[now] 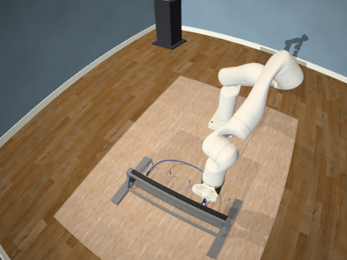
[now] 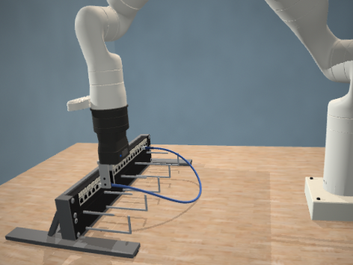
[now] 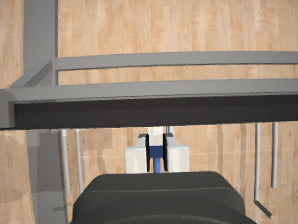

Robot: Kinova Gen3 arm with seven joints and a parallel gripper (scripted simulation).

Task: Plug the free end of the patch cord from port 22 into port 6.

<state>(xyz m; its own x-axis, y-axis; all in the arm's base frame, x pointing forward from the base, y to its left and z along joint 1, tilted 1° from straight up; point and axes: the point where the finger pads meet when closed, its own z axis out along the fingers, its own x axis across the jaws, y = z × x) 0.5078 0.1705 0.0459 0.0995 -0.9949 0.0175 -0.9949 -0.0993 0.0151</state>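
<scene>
Now: the white plug 10 mm below my hand and 10 mm ahead of it.
</scene>
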